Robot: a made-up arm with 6 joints.
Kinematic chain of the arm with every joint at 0, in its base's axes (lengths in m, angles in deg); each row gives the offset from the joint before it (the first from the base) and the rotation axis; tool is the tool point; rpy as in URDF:
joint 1: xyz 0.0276 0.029 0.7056 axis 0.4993 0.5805 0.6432
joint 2: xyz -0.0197 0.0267 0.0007 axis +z
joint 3: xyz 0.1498 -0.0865 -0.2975 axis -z
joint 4: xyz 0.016 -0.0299 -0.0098 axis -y
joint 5: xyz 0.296 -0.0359 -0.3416 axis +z
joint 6: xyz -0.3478 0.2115 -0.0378 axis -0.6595 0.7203 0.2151
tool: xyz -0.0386 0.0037 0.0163 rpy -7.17 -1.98 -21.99
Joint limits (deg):
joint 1: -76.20..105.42
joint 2: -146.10..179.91
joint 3: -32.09..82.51
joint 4: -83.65..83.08
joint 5: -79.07..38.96
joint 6: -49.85..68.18
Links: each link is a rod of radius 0.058 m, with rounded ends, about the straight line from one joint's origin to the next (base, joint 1, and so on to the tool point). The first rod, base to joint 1, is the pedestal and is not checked.
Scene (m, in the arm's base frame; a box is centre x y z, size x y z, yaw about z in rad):
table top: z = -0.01
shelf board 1: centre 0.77 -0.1 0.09 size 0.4 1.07 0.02 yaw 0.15
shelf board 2: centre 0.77 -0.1 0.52 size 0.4 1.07 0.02 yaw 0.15
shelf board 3: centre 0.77 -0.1 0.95 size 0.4 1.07 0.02 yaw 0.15
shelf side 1: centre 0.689 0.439 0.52 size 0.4 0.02 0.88 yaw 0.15
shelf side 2: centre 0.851 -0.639 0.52 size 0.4 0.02 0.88 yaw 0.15
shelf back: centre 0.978 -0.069 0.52 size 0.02 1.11 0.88 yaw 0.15
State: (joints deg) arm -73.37 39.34 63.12 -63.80 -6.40 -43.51
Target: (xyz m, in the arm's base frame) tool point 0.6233 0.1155 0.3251
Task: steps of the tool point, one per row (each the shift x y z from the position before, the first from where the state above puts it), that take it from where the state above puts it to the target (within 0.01 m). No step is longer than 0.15 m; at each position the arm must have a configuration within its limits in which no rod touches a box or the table.
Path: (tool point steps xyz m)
1: 0.1084 0.0921 0.0175
2: 0.0858 0.0661 0.0003

